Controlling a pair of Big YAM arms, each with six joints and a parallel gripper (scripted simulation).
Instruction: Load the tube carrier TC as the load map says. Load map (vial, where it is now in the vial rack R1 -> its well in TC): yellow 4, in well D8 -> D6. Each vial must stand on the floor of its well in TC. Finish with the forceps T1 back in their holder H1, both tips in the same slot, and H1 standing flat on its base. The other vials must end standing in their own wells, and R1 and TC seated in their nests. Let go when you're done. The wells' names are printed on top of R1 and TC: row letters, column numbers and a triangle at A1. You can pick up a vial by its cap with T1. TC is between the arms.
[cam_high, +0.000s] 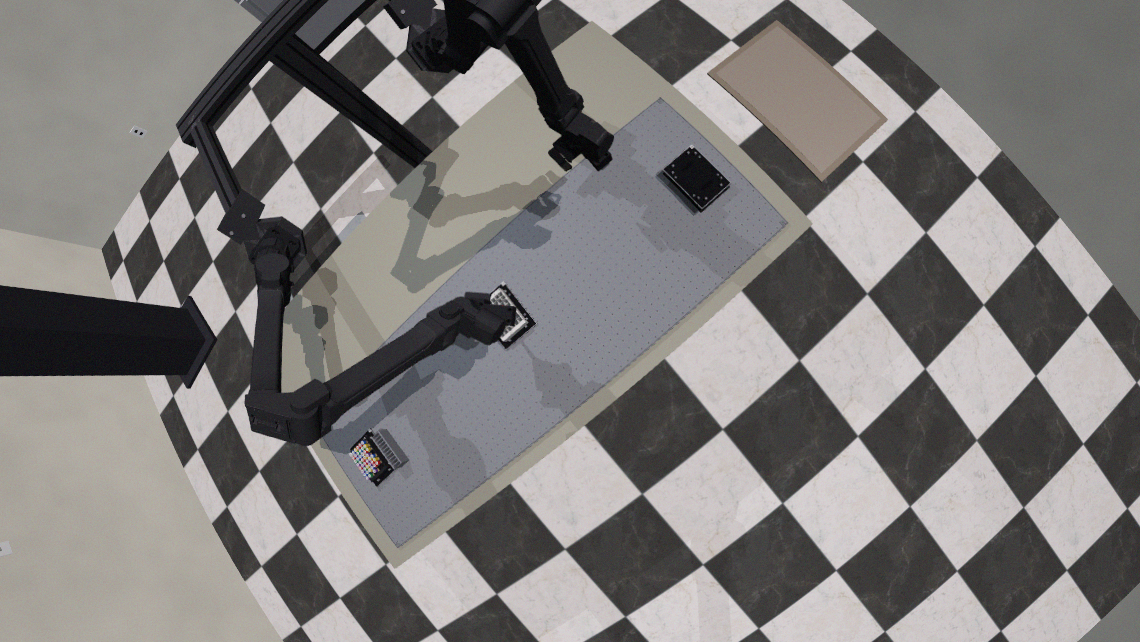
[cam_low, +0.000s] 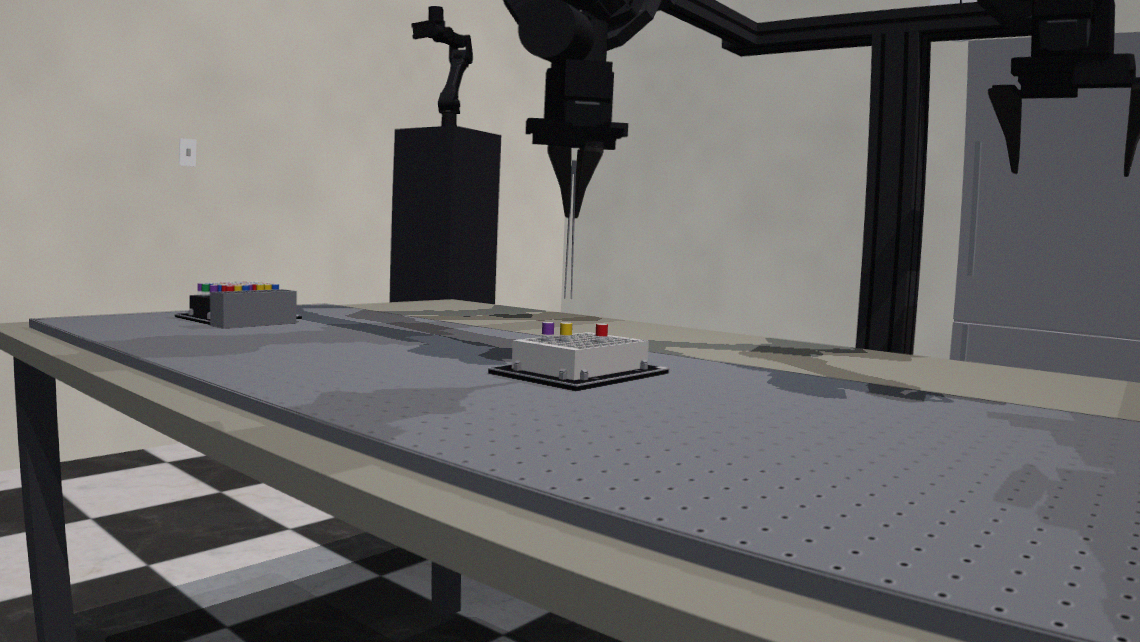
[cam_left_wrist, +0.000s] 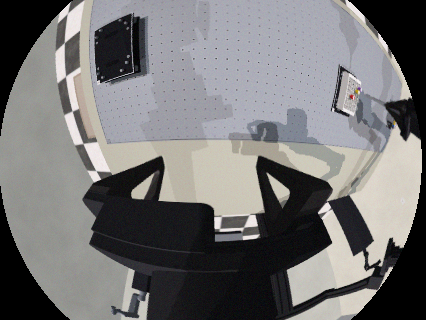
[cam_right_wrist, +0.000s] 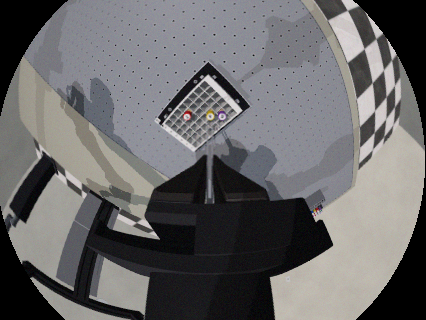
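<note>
The white tube carrier TC is 15 cm below my right hand, 2 cm behind it and 1 cm to the left of it. From my right hand the other things lie so: grey holder H1 (56 cm to the right, 16 cm below, 3 cm behind).
</note>
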